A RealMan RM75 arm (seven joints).
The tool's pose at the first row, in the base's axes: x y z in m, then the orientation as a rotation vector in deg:
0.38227, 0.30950, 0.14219, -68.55, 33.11, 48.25
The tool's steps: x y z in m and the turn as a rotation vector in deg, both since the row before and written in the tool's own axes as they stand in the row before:
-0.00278, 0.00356, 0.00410, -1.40, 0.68, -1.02
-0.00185, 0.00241, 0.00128, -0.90, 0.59, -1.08
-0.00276, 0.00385, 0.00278, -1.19, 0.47, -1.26
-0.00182, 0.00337, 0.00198, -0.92, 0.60, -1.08
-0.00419, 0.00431, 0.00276, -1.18, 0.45, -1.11
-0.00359, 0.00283, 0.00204, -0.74, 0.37, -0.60
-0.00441, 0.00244, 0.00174, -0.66, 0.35, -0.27
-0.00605, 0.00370, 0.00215, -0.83, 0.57, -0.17
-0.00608, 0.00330, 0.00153, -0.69, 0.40, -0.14
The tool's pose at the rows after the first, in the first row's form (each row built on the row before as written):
0.37759, 0.31319, 0.14351, -70.35, 32.50, 47.53
0.37449, 0.31425, 0.14386, -71.66, 31.95, 46.62
0.36960, 0.31670, 0.14432, -73.20, 31.08, 45.72
0.36570, 0.31852, 0.14403, -74.51, 30.52, 44.79
0.35951, 0.32067, 0.14494, -75.99, 29.72, 44.01
0.35485, 0.32212, 0.14607, -76.94, 29.35, 43.54
0.34995, 0.32310, 0.14793, -77.75, 29.23, 43.32
0.34297, 0.32423, 0.15014, -78.80, 29.29, 43.10
0.33631, 0.32475, 0.15250, -79.64, 29.29, 42.96

